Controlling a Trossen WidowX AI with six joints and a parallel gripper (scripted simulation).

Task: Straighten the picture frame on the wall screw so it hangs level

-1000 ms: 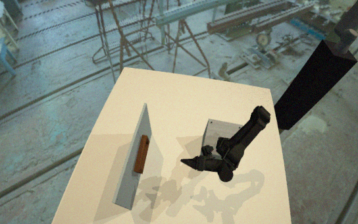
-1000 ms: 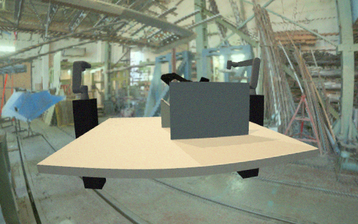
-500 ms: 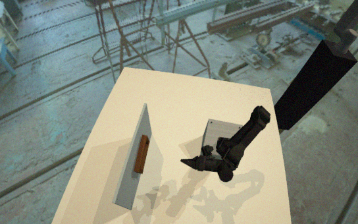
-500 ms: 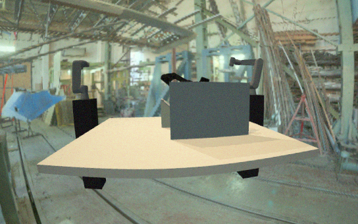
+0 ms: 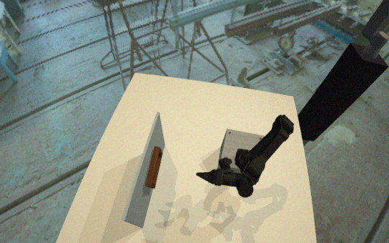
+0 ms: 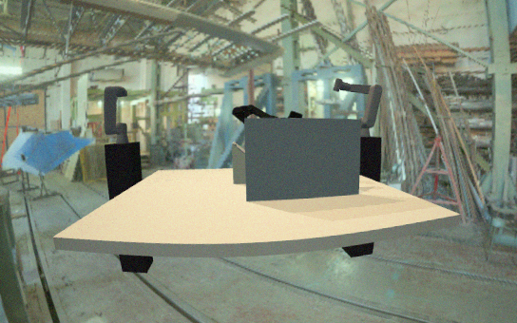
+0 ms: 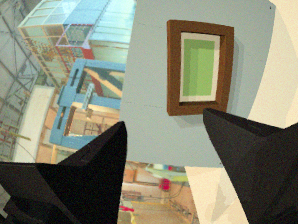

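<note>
Now: gripper tip 200 mm short of the brown wooden picture frame, 20 mm to the left of it and 90 mm above it. From my gripper tip the other things lie so: grey wall panel (210 mm ahead, 10 mm to the right, 110 mm below).
</note>
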